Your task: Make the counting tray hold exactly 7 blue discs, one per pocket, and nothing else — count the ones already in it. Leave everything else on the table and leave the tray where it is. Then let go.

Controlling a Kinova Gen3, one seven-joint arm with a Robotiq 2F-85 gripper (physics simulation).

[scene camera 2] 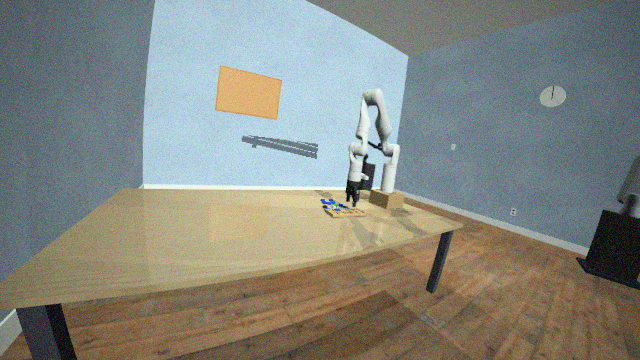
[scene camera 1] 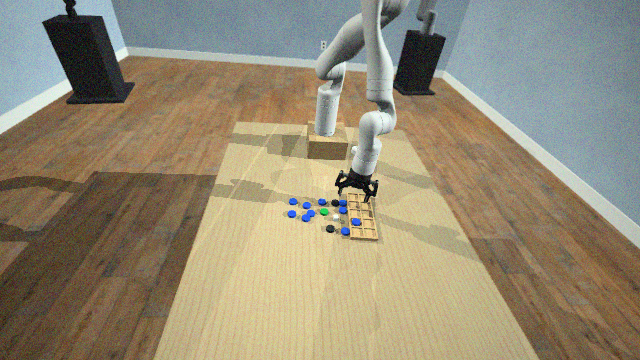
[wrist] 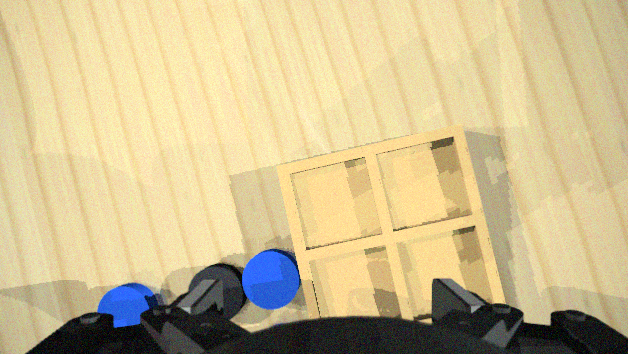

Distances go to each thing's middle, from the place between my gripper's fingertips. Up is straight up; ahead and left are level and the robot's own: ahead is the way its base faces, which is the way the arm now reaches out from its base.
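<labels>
My gripper is 3 cm above the wooden counting tray [scene camera 1: 356, 208], and I see that it is also 2 cm to the right of the tray and 5 cm short of it.
</labels>
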